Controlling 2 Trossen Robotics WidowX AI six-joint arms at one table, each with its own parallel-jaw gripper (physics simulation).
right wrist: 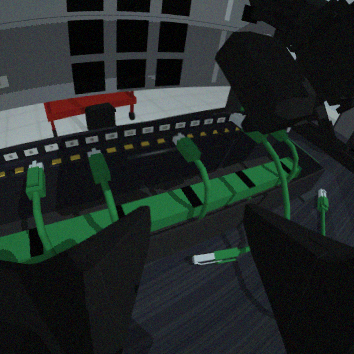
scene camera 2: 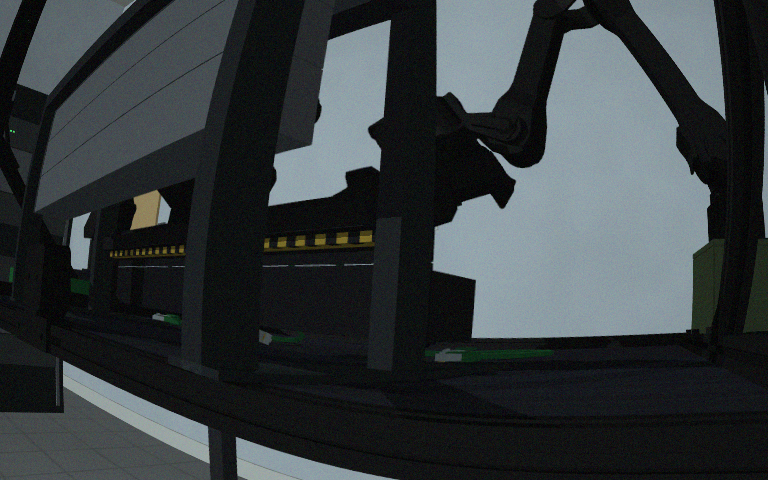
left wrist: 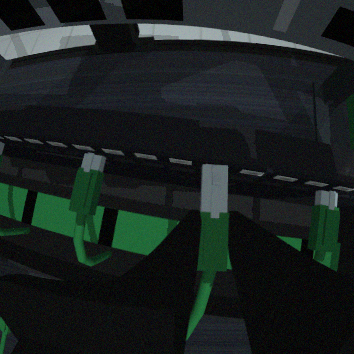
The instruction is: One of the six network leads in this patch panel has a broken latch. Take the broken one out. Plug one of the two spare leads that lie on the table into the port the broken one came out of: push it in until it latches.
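Places are measured from the left arm's base along level axes (x down, y left, z ahead), in centimetres.
Pixels of known places: left gripper, fingertip midpoint: [right wrist: 247, 127] [left wrist: 212, 218]; right gripper, fingertip midpoint: [right wrist: 197, 213].
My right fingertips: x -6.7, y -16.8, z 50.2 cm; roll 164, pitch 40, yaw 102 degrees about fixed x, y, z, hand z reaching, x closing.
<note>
Behind a point stands the place of what it marks.
My left gripper [left wrist: 212, 218] {x -4.1, y -20.6, z 34.5 cm} is shut on a green lead [left wrist: 214, 242] {x -4.9, y -19.6, z 34.7 cm}; its clear plug points at the patch panel [left wrist: 145, 176] {x 2.5, y -24.9, z 38.2 cm} [right wrist: 142, 172] {x 1.6, y -27.2, z 43.9 cm} [scene camera 2: 317, 300]. Whether the plug tip touches a port, and its latch, I cannot tell. Other green leads [left wrist: 87, 192] {x -3.0, y -23.4, z 40.7 cm} [left wrist: 325, 225] {x -3.1, y -18.6, z 28.3 cm} stand at the panel on either side. In the right wrist view, leads [right wrist: 36, 181] {x -3.1, y -28.2, z 54.3 cm} [right wrist: 99, 167] {x -3.1, y -26.2, z 49.6 cm} [right wrist: 188, 147] {x -3.1, y -23.2, z 41.7 cm} are at the panel. My right gripper [right wrist: 197, 213] {x -6.7, y -16.8, z 50.2 cm} is open and empty, in front of the panel. Below it lies a spare lead [right wrist: 225, 255] {x 4.9, y -15.0, z 43.7 cm}; another lead [right wrist: 323, 201] {x 5.0, y -7.2, z 25.4 cm} lies farther right. Posts hide much in scene camera 2.
A green strip with black bands [right wrist: 165, 207] {x 2.4, y -22.4, z 45.2 cm} [left wrist: 142, 232] {x 2.3, y -20.6, z 39.2 cm} runs along the panel's front. In scene camera 2, green leads [scene camera 2: 165, 318] {x 5.6, y -7.9, z 24.1 cm} [scene camera 2: 280, 338] {x 6.0, y -3.1, z 40.7 cm} [scene camera 2: 481, 354] {x 5.8, y -15.6, z 66.6 cm} lie low behind dark posts [scene camera 2: 232, 186] {x -1.0, y -49.1, z 59.6 cm} [scene camera 2: 412, 113] {x -8.0, y -38.3, z 64.0 cm}. A green box [scene camera 2: 706, 283] {x -0.6, y -17.1, z 90.8 cm} stands at the right.
</note>
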